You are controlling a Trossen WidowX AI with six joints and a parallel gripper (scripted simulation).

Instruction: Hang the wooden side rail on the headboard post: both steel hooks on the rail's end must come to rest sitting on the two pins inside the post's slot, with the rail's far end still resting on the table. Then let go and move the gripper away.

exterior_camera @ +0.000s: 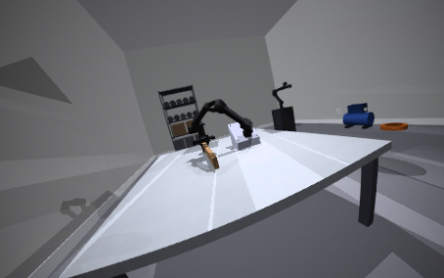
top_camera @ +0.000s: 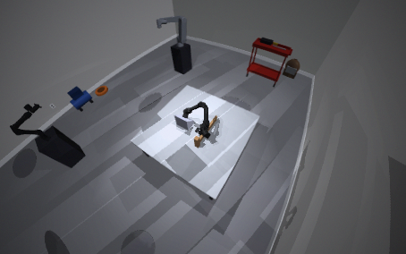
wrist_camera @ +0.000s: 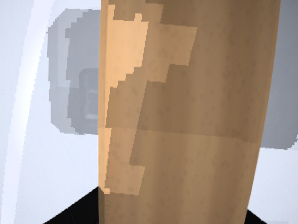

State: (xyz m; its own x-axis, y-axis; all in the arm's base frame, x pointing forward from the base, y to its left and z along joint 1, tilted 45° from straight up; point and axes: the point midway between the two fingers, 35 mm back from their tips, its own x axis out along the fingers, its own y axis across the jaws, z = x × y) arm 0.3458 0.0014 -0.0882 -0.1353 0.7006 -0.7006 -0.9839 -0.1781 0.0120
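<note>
The wooden headboard post is 10 mm ahead of my gripper tip, 120 mm to the right of it and 40 mm above it.
</note>
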